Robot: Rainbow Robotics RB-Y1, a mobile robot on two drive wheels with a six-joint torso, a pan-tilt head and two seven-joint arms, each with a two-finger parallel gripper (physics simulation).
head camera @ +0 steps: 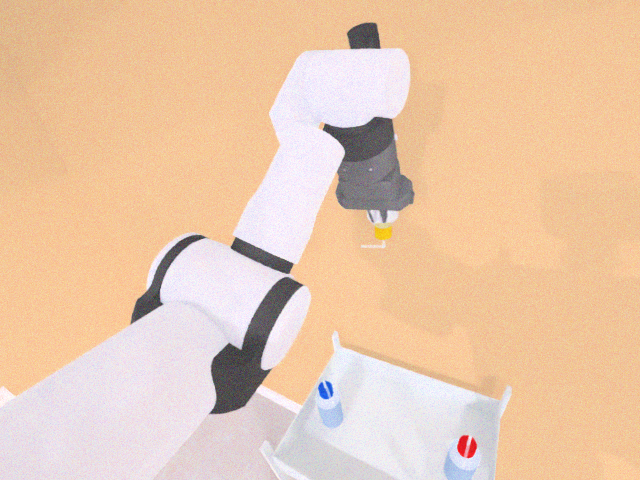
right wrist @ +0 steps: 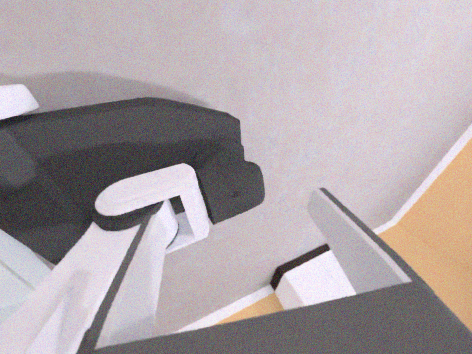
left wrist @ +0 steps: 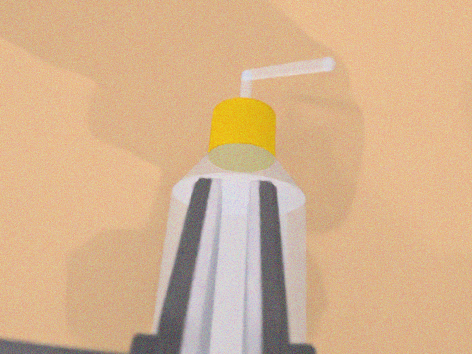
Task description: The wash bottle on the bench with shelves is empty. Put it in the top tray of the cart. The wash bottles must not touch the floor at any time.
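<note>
The wash bottle is see-through, with a yellow cap and a bent white spout. My left gripper is shut on it; the dark fingers overlap its clear body, and the cap and spout stick out past the fingertips. They show against tan floor, above the cart in the head view. The cart's white top tray is at the lower right there, apart from the bottle. My right gripper is open, with nothing between its fingers. The bench with shelves does not show.
A blue-capped bottle stands near the tray's left side and a red-capped bottle near its right side. Raised posts stand at the tray's corners. A dark part of the robot's base lies left of the right gripper, over grey floor.
</note>
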